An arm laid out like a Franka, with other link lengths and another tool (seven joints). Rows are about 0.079 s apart.
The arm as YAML. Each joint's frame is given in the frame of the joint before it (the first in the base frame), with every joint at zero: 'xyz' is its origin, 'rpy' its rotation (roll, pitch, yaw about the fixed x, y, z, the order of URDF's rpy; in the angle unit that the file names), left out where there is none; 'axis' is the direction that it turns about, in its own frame. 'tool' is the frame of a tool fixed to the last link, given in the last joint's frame.
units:
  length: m
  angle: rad
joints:
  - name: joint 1
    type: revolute
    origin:
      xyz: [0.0, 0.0, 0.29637]
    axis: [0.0, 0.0, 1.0]
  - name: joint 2
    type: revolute
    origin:
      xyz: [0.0, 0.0, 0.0]
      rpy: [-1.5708, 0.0, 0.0]
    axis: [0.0, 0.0, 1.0]
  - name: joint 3
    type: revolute
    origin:
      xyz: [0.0, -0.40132, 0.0]
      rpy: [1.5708, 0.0, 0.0]
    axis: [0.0, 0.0, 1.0]
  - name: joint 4
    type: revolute
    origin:
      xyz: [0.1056, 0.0, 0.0]
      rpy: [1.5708, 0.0, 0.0]
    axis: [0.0, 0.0, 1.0]
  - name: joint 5
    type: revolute
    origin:
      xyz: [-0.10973, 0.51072, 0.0]
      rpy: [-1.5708, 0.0, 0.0]
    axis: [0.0, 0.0, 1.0]
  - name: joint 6
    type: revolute
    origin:
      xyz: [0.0, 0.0, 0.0]
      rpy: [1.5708, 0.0, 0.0]
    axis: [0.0, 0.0, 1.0]
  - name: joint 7
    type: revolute
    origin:
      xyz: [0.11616, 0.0, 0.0]
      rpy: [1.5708, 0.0, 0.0]
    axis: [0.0, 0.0, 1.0]
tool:
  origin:
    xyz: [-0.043, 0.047, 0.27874]
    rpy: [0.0, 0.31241, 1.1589]
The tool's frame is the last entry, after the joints.
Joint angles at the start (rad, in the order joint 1, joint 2, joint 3, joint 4, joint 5, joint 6, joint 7):
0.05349 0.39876 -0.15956 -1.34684 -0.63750 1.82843 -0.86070
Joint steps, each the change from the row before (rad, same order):
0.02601 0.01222 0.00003 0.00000 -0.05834 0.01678 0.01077
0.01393 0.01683 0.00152 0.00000 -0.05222 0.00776 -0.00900
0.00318 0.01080 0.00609 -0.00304 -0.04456 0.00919 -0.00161
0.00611 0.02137 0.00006 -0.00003 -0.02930 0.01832 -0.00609
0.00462 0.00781 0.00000 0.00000 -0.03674 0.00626 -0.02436
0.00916 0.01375 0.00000 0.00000 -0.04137 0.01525 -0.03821
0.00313 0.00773 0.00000 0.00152 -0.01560 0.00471 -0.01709
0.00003 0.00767 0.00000 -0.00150 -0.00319 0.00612 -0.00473
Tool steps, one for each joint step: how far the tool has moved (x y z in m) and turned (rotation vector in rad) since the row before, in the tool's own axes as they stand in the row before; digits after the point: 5 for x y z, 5 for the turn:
0.01438 -0.01575 -0.00827 -0.03341 0.04010 -0.04465
0.00894 -0.01186 0.00061 -0.02836 0.02069 -0.05753
0.00642 -0.00627 0.00182 -0.02461 0.01730 -0.03945
0.00652 -0.01476 0.00751 -0.01094 0.01614 -0.04015
0.00726 -0.00221 0.00075 -0.01649 0.01417 -0.05221
0.01239 -0.00980 0.00087 -0.01109 0.02314 -0.07485
0.00483 -0.00454 0.00148 -0.00364 0.00673 -0.03179
0.00089 -0.00661 0.00448 0.00268 0.00115 -0.01293

